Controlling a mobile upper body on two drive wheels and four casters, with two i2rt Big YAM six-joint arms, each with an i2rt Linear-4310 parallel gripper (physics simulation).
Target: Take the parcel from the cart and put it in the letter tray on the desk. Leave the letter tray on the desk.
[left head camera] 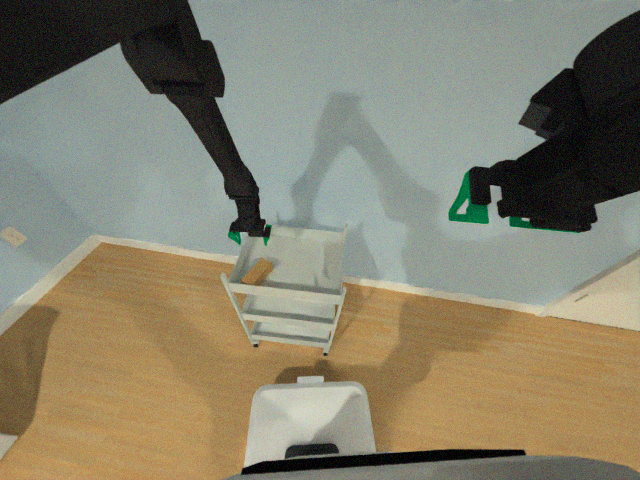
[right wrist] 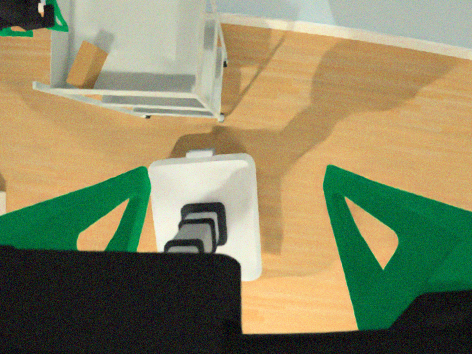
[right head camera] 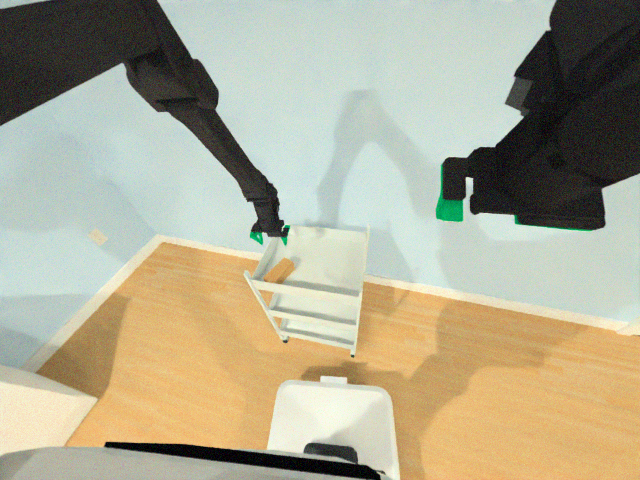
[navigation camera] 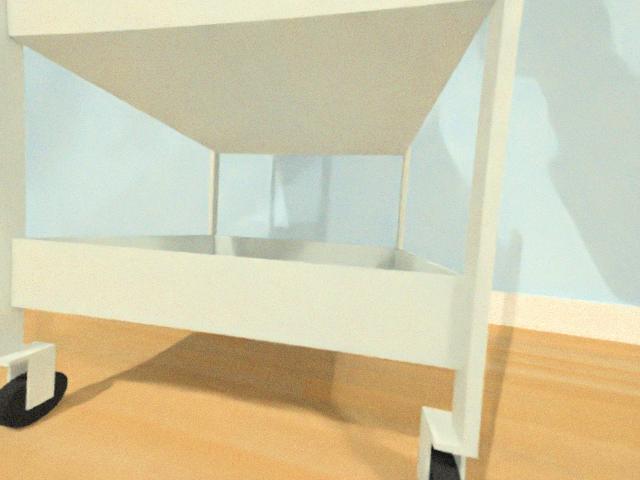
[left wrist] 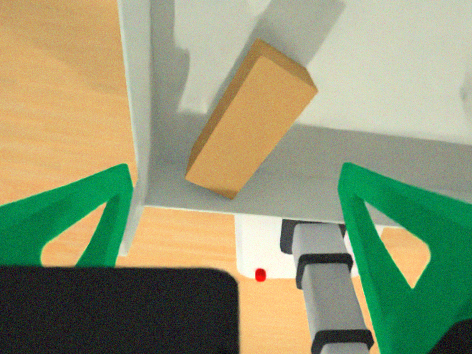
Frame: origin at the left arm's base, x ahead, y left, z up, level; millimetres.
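Seen in the pictures: left gripper, fingertip midpoint: (left head camera: 253, 244) (right wrist: 49, 31) (right head camera: 274, 244) (left wrist: 235, 175); right gripper, fingertip midpoint: (left head camera: 480, 219) (right wrist: 236, 175) (right head camera: 475, 216).
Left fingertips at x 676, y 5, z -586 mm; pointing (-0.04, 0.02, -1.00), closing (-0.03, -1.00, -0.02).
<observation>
A point is followed by its place in that frame.
The parcel, an orange-brown box (left head camera: 257, 271) @[x 627, y -3, z -695 mm] (right head camera: 279, 270) @[x 626, y -5, z -695 mm] (left wrist: 252, 120) @[x 646, y -7, z -695 mm] (right wrist: 87, 64) @[x 626, y -18, z -695 mm], lies slantwise in the near left corner of the top tray of the pale grey cart (left head camera: 292, 293) @[x 532, y -145, z -704 mm] (right head camera: 312, 291) @[x 531, y -154, z -692 mm] (left wrist: 136, 100) @[x 668, y 81, z -690 mm] (right wrist: 140, 93) @[x 530, y -163, z -708 mm] (navigation camera: 232, 299) @[x 533, y -142, z -1247 mm]. My left gripper (left head camera: 250, 241) @[x 676, y 5, z -586 mm] (right head camera: 271, 241) @[x 676, y 5, z -586 mm] (left wrist: 235, 175) @[x 676, y 5, z -586 mm] is open and empty above the cart's left side; in the left wrist view the parcel shows between and beyond its fingertips, apart from them. My right gripper (left head camera: 498, 222) (right wrist: 236, 175) @[x 340, y -450, z -139 mm] is open and empty, high up at the right. The desk and the letter tray do not show in these views.
The robot's white base (left head camera: 310, 408) @[x 222, y -222, z -1150 mm] (right head camera: 333, 405) @[x 233, y -230, z -1150 mm] (right wrist: 205, 185) @[x 188, y -247, z -1150 mm] stands on the wooden floor in front of the cart. A blue-grey wall with a pale skirting is behind the cart. A pale box-like piece of furniture (right head camera: 41, 413) @[x 103, y 1093, z -1118 mm] shows at the lower left of the right head view.
</observation>
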